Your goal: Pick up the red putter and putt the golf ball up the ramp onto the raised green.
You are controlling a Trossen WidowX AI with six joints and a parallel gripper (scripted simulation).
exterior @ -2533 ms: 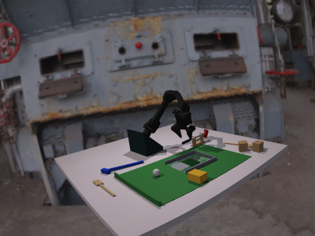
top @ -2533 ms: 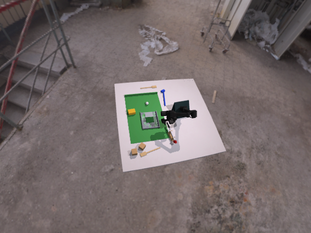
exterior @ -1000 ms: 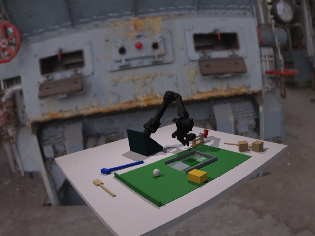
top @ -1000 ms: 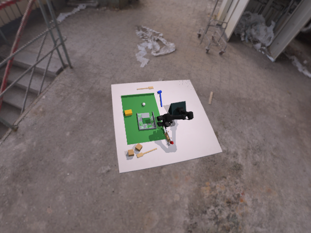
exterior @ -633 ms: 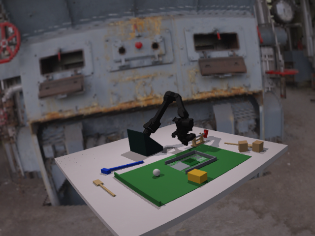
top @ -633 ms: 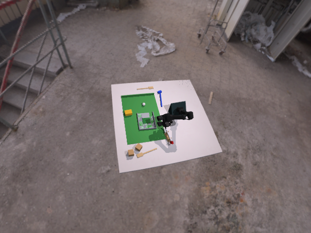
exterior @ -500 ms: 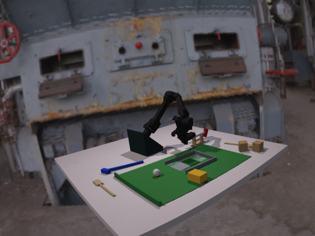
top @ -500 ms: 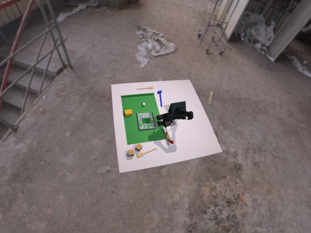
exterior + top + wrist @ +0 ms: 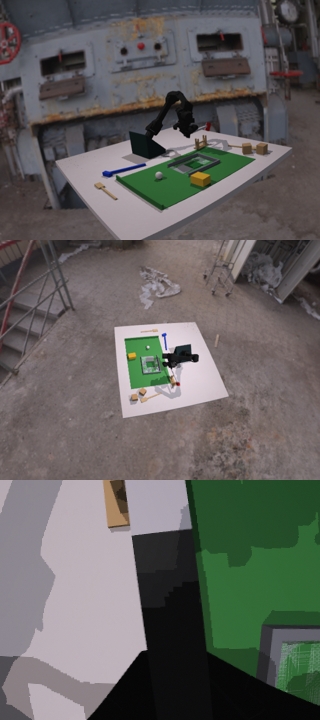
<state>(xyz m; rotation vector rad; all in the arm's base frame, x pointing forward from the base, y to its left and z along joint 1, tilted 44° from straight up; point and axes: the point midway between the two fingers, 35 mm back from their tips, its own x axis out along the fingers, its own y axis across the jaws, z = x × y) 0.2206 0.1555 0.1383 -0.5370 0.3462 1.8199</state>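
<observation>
The blue putter lies 49 cm to the right of my gripper tip, 10 cm below it and 2 cm behind it. The rest, counted from my gripper tip: red putter 11 cm to the left, 3 cm behind, 3 cm above; small wooden rack 13 cm to the left, 7 cm below, 4 cm behind; green mat 26 cm ahead, 19 cm to the right, 11 cm below.
</observation>
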